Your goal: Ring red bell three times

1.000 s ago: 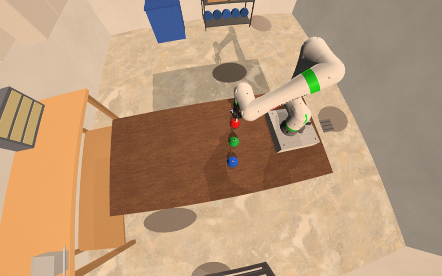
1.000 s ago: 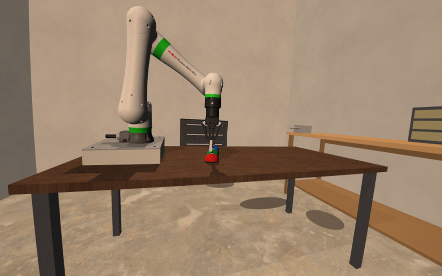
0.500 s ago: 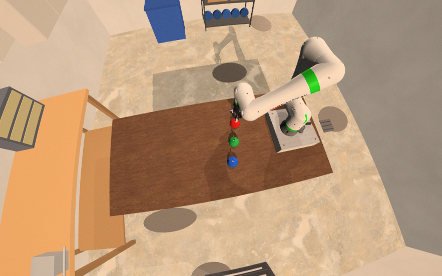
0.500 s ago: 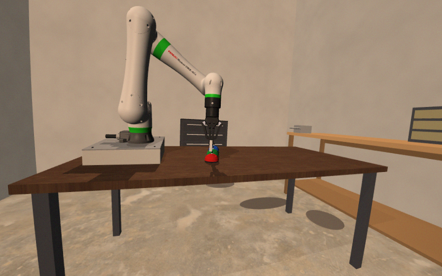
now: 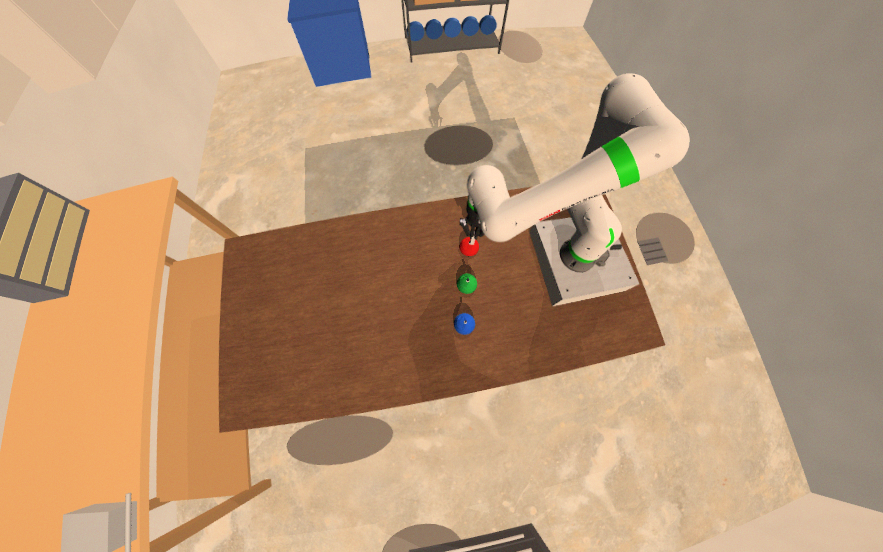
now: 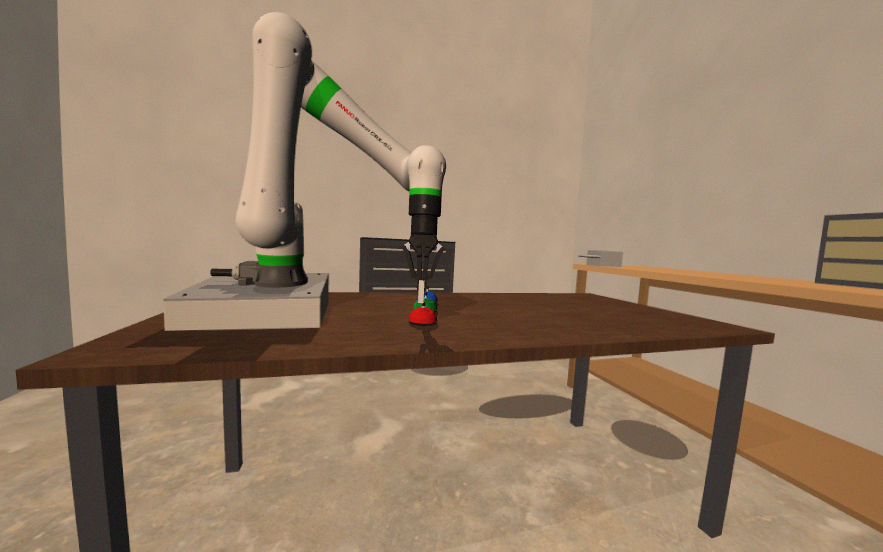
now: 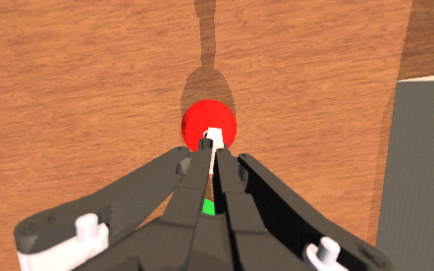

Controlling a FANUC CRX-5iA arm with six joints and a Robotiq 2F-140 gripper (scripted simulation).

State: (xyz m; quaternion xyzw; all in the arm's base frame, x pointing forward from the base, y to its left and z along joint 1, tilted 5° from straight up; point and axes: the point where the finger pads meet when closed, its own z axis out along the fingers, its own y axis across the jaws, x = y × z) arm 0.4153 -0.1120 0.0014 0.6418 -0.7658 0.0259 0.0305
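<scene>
My hand is 10 mm short of the red bell and 60 mm above it. Round my hand: blue bell (70 mm ahead, 330 mm to the left, 50 mm below); green bell (40 mm ahead, 160 mm to the left, 50 mm below).
</scene>
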